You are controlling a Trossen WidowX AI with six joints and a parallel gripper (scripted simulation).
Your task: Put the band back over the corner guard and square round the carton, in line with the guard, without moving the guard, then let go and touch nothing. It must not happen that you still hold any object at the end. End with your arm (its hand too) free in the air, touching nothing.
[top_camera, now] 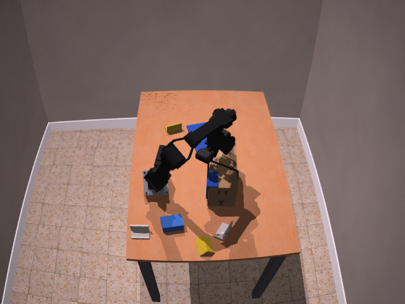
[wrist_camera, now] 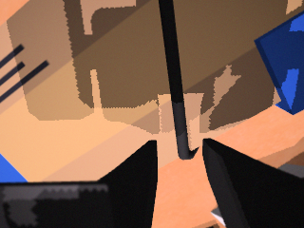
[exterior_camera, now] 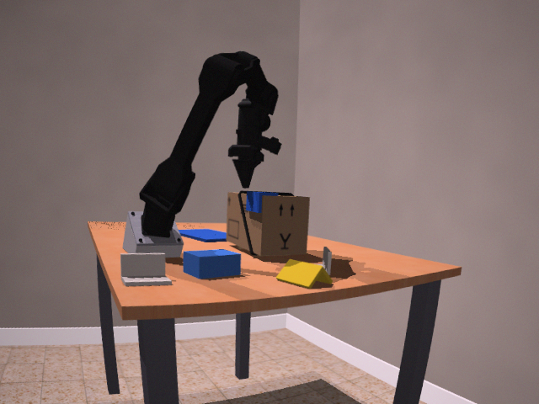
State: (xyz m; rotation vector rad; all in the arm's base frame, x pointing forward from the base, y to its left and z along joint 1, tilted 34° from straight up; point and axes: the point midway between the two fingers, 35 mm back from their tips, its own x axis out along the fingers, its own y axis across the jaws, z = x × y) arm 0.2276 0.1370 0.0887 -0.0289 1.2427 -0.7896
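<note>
My hand is 100 mm to the left of the blue corner guard, 50 mm above it and 10 mm past it. The rest, counted from my hand: brown carton 110 mm below, 50 mm ahead, 20 mm to the right; then blue box 250 mm to the right, 170 mm below, 160 mm behind; then flat blue sheet 280 mm to the left, 190 mm below, 10 mm behind.
</note>
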